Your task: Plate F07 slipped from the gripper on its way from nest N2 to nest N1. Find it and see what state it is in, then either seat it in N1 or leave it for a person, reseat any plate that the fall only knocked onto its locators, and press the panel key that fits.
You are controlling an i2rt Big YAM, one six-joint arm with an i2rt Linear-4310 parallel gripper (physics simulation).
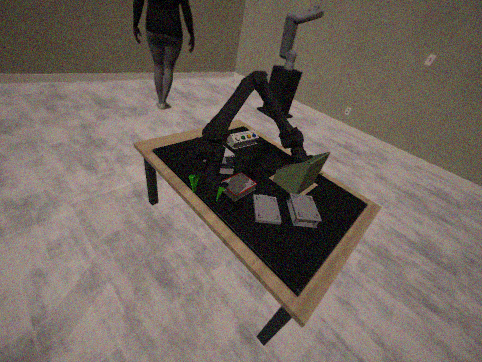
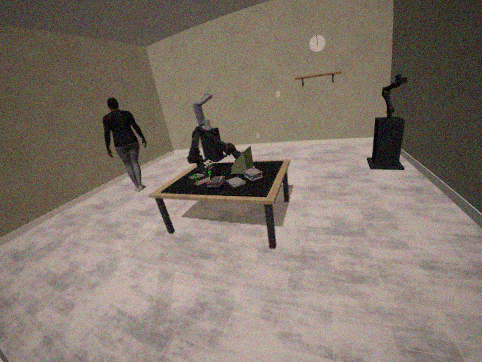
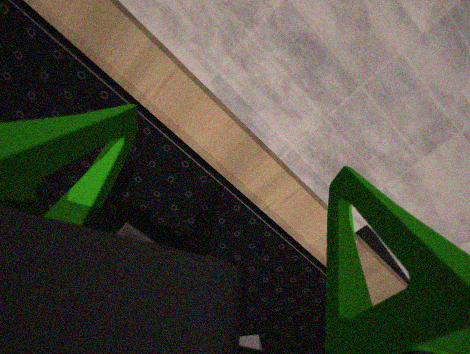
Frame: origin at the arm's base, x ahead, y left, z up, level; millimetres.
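Where they show: gripper, fingertip midpoint: [image 1: 205, 196] [image 2: 204, 182] [image 3: 241, 147]; arm's base, link origin: [image 1: 300, 160] [image 2: 239, 157].
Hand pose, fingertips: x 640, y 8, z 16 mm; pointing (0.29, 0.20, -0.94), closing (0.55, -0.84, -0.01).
Things, the pixels of their top centre, and the offset from my fingertips. "pt": a spot on its surface instead. Level surfaces: height alone.
- top, surface height: 106 mm down
- flat grey plate-like piece, surface spot: [image 1: 267, 209] [image 2: 236, 181] pt 291 mm back, 109 mm left, 125 mm down
- thicker grey stack, top centre: [image 1: 305, 205] [image 2: 252, 170] 445 mm back, 206 mm left, 83 mm down
- key panel, top centre: [image 1: 244, 132] 598 mm back, 453 mm right, 62 mm down
My gripper [image 1: 207, 189] [image 2: 202, 176] [image 3: 241, 147] is open and empty, its green fingers above the black mat near the table's long edge. Beside it is a grey block with a red outline on top [image 1: 240, 184] [image 2: 216, 181]. A flat grey plate-like piece [image 1: 267, 209] [image 2: 236, 182] lies farther along, then a thicker grey stack [image 1: 304, 212] [image 2: 253, 174]. Grey pieces [image 1: 227, 164] behind the arm are partly hidden. The key panel [image 1: 244, 138] has coloured keys and stands at the far end. Labels are unreadable, so I cannot tell which piece is F07, N1 or N2.
A green slanted board [image 1: 300, 175] [image 2: 242, 162] stands behind the grey stack. The table's wooden rim [image 1: 240, 250] [image 2: 215, 198] [image 3: 200, 120] borders the black mat. A person [image 1: 165, 25] [image 2: 122, 130] stands beyond the table. Another arm on a black pedestal [image 2: 389, 142] stands far off.
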